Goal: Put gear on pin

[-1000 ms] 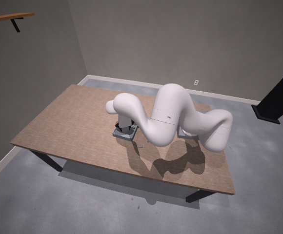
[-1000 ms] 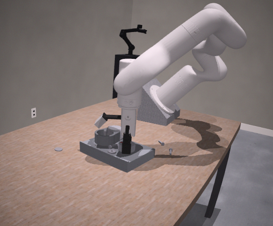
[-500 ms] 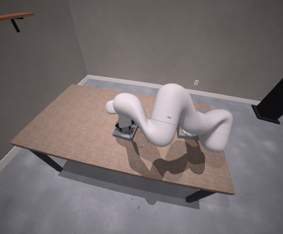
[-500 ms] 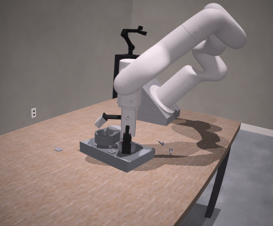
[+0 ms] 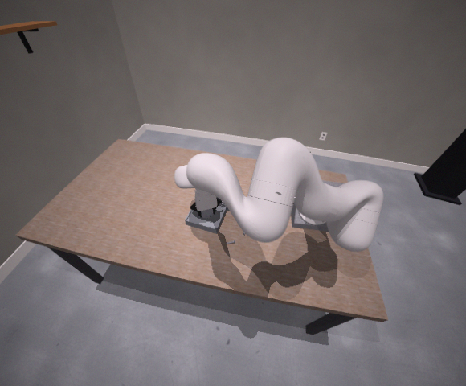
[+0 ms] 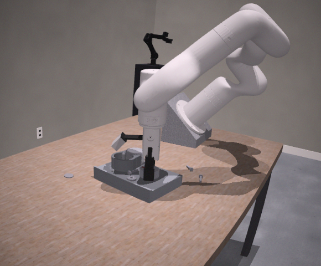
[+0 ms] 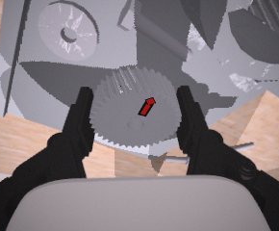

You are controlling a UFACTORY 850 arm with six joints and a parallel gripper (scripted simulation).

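The bolt is 30 mm ahead of my hand, 50 mm to the right of it and 10 mm below it. Also, from my hand: grey toothed gear: right at my hand; washer: 60 mm ahead, 20 mm to the right, 10 mm below.
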